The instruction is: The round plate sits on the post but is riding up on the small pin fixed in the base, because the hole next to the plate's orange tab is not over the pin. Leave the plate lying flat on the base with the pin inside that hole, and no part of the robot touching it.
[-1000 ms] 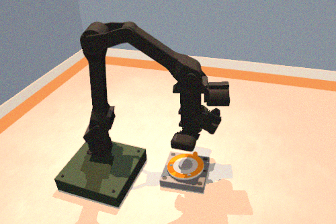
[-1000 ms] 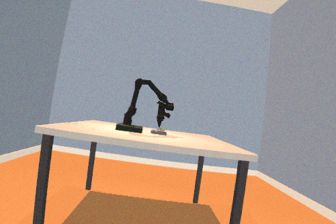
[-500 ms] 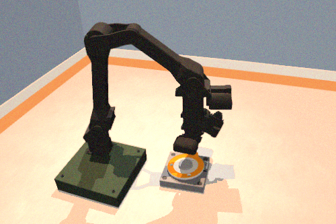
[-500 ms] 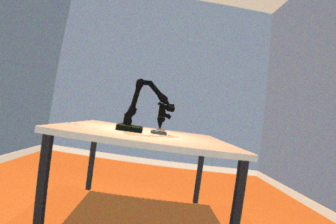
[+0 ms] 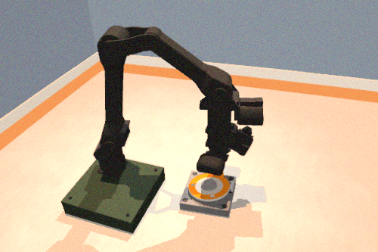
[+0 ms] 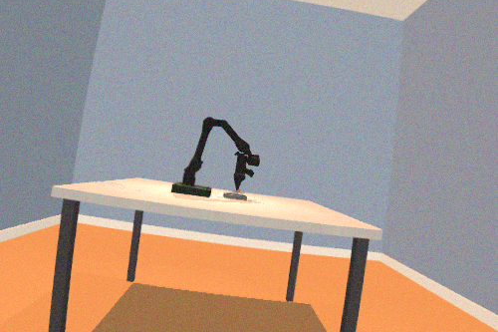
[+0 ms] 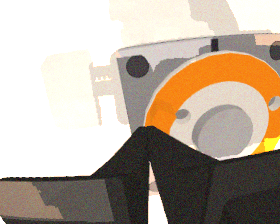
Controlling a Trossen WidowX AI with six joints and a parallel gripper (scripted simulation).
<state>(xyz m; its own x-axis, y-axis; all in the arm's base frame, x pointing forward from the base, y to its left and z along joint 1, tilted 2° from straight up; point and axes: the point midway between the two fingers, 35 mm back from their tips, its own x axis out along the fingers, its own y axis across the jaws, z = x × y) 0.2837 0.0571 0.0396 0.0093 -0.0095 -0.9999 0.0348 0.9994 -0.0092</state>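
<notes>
Now: the base 50 mm to the right of my gripper tip, 20 mm below it and 10 mm behind it.
</notes>
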